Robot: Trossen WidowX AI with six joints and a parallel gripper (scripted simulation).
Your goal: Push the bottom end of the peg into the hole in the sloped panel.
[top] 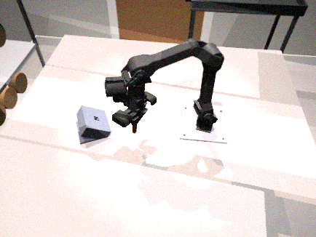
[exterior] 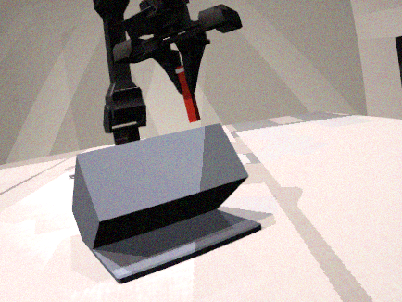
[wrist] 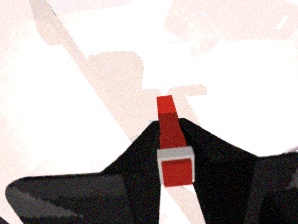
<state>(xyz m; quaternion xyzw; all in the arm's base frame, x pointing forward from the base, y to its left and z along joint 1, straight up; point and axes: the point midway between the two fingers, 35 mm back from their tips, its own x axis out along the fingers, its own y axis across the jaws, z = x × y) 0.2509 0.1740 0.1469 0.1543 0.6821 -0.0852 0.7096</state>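
The grey sloped panel is 200 mm ahead of my gripper tip, 20 mm to the right of it and 90 mm below it. Also, from my gripper tip: thin base plate (210 mm ahead, 10 mm to the right, 120 mm below); red square peg (20 mm above).
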